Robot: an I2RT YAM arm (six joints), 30 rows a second.
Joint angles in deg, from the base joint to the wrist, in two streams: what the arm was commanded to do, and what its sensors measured. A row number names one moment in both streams.
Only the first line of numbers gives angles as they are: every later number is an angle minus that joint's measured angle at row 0.
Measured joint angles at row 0:
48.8, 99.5, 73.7, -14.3, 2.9, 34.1
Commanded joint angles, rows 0 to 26:
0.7, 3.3, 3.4, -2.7, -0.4, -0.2
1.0, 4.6, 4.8, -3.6, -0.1, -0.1
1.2, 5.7, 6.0, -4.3, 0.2, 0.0
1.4, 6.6, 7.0, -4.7, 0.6, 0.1
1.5, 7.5, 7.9, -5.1, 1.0, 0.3
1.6, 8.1, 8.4, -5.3, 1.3, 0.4
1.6, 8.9, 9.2, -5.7, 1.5, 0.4
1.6, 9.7, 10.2, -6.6, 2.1, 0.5
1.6, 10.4, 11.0, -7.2, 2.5, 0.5
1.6, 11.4, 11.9, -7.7, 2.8, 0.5
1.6, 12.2, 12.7, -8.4, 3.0, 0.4
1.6, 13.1, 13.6, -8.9, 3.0, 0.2
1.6, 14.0, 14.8, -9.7, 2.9, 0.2
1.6, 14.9, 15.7, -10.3, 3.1, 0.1
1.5, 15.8, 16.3, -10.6, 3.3, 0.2
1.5, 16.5, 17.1, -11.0, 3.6, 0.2
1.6, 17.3, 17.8, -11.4, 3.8, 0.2
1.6, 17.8, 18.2, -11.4, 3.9, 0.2
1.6, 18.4, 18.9, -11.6, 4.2, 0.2
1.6, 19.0, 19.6, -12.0, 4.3, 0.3
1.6, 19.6, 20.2, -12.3, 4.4, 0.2
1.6, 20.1, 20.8, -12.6, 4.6, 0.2
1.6, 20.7, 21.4, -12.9, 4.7, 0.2
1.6, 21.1, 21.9, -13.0, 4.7, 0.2
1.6, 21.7, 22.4, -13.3, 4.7, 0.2
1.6, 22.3, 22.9, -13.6, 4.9, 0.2
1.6, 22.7, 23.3, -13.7, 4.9, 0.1
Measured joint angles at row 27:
1.5, 22.0, 22.4, -12.1, 3.7, 0.1
